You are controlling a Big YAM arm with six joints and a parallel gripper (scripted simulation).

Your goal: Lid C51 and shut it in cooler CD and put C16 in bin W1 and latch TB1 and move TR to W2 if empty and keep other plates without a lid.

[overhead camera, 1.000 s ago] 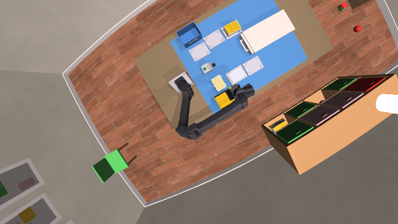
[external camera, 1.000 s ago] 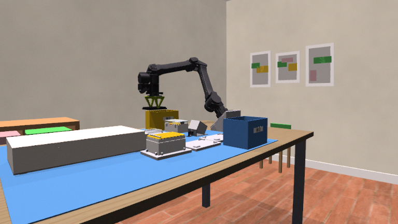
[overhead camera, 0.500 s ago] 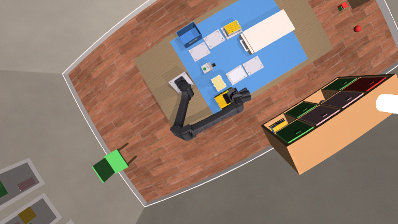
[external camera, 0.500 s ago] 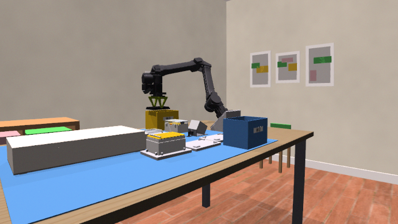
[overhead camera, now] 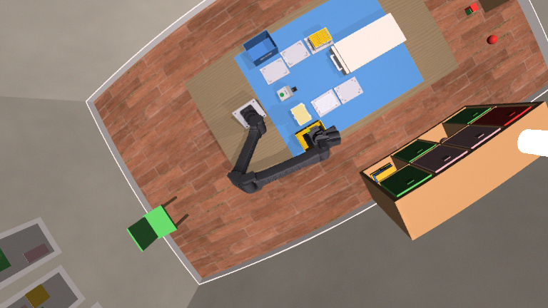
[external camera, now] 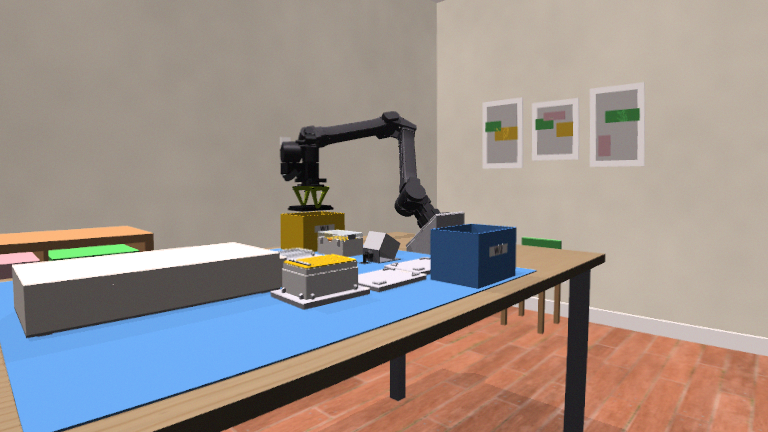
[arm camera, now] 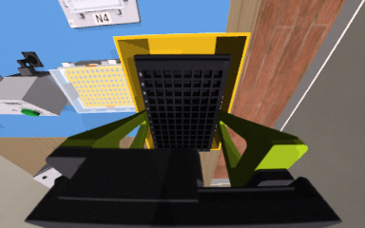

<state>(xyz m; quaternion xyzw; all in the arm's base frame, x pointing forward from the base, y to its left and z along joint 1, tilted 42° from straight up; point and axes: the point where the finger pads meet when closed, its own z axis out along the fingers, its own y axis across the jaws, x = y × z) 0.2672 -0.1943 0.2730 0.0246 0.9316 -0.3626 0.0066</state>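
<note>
My hand is 320 mm to the right of the green DONE key, 80 mm above it and 30 mm past it. Also, from my hand: yellow bin W1: 110 mm below, 10 mm behind; black plate: 10 mm below; tip box TB1: 150 mm to the left, 110 mm below.
</note>
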